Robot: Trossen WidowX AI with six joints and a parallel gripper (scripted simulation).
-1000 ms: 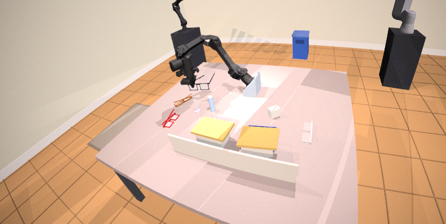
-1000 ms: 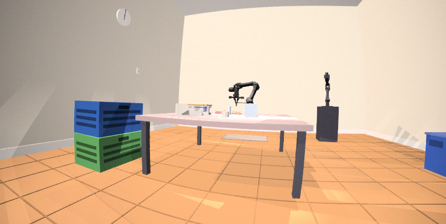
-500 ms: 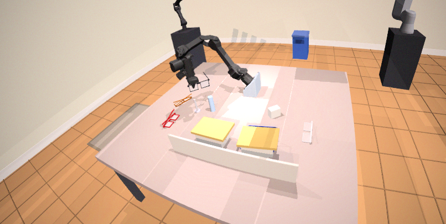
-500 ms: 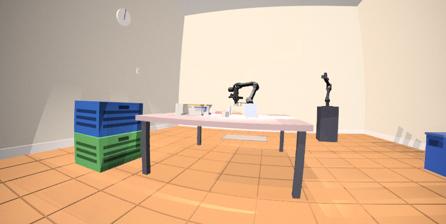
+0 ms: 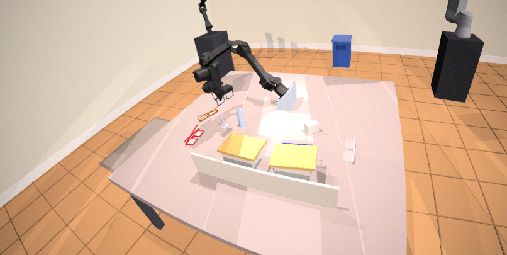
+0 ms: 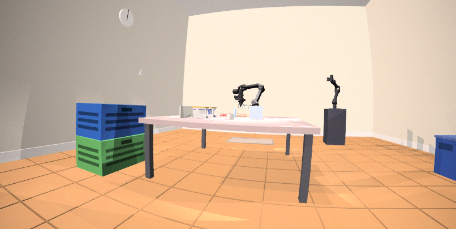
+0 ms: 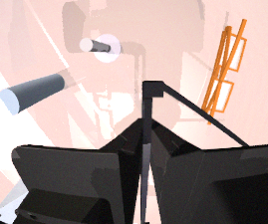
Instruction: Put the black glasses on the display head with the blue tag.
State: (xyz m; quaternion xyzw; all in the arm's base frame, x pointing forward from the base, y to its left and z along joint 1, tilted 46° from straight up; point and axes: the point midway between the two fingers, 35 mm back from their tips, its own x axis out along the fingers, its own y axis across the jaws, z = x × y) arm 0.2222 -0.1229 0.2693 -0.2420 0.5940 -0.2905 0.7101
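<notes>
Now: the round stand 90 mm below my gripper tip, 60 mm ahead of it and 40 mm to the left of it. The rest, counted from my gripper tip: white cube (500 mm to the left, 90 mm below, 40 mm behind); then pale blue cylinder (140 mm to the left, 70 mm below, 30 mm ahead); then low white wall (430 mm to the left, 370 mm ahead, 60 mm below).
</notes>
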